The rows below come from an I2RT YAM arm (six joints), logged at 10 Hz.
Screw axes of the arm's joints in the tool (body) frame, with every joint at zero. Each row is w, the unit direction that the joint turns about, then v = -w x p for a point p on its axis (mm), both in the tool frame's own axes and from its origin. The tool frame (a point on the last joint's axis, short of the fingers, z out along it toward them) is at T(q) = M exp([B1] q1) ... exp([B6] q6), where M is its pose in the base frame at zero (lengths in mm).
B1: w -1 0 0 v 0.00 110.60 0.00
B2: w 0 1 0 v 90.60 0.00 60.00
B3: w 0 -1 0 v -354.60 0.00 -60.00
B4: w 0 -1 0 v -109.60 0.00 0.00
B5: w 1 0 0 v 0.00 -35.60 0.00
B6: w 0 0 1 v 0.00 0.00 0.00
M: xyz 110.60 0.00 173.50 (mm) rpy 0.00 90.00 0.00 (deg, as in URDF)
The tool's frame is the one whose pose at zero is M.
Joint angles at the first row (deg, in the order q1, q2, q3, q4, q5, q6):
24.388 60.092 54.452 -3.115 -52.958 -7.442
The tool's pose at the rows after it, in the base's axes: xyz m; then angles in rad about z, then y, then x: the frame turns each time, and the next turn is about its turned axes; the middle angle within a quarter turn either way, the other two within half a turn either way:
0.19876 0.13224 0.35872 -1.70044 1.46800 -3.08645
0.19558 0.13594 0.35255 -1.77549 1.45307 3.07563
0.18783 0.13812 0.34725 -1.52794 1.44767 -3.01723
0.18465 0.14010 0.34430 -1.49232 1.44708 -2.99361
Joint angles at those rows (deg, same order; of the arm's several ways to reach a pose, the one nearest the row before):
26.877 61.033 54.159 -2.734 -52.128 -7.937
27.888 61.098 53.422 -3.727 -53.646 -8.780
29.095 60.096 52.064 -4.409 -55.549 -11.189
29.926 59.682 51.188 -3.917 -55.397 -11.317

